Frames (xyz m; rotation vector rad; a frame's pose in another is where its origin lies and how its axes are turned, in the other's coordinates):
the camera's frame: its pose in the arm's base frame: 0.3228 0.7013 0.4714 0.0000 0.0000 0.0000
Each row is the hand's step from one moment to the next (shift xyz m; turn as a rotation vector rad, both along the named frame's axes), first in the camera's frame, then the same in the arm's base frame.
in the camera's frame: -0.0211 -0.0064 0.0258 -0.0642 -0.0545 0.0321
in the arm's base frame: -0.0211 -0.0064 0.0258 -0.0642 -0.0545 0.0321
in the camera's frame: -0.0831 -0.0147 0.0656 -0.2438 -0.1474 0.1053
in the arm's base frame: -0.0831 -0.0147 0.0656 -0.2438 -0.1474 0.1053
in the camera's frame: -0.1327 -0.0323 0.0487 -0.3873 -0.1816 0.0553
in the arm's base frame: -0.1327 -0.0323 0.0487 -0.3873 -0.1816 0.0553
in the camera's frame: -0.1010 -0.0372 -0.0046 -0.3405 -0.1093 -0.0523
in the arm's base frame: -0.1010 -0.0372 -0.0046 -0.3405 -0.1093 -0.0523
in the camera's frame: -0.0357 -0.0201 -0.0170 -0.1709 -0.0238 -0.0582
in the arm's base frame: -0.0357 -0.0201 -0.0170 -0.1709 -0.0238 -0.0582
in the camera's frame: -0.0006 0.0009 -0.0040 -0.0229 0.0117 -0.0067
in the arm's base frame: -0.0006 0.0009 -0.0040 -0.0229 0.0117 -0.0067
